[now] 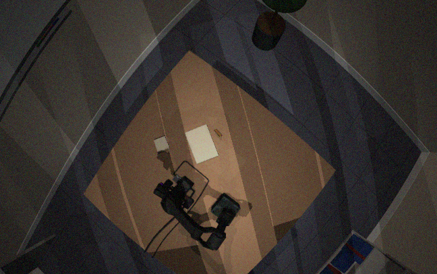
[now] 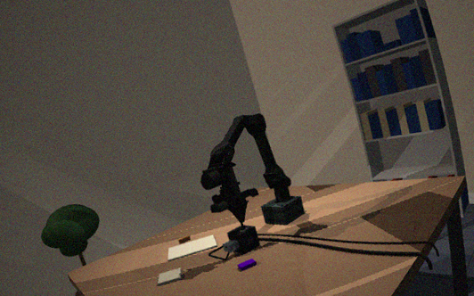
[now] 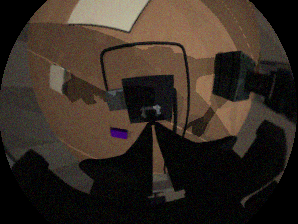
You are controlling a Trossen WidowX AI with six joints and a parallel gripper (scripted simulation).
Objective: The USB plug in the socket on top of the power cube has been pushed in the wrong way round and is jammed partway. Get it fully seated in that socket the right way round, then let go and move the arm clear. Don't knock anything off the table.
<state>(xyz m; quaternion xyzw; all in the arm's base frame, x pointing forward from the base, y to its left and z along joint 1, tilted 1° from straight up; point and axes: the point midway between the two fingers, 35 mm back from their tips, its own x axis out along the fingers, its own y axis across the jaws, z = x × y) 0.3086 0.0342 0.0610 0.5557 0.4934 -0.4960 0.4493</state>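
Now: the USB plug 20 mm below my gripper tip. The rest, counted from my gripper tip: purple block: 110 mm ahead, 90 mm to the left, 100 mm below; small white pad: 270 mm ahead, 150 mm to the right, 100 mm below; white sheet: 50 mm ahead, 290 mm to the right, 100 mm below.
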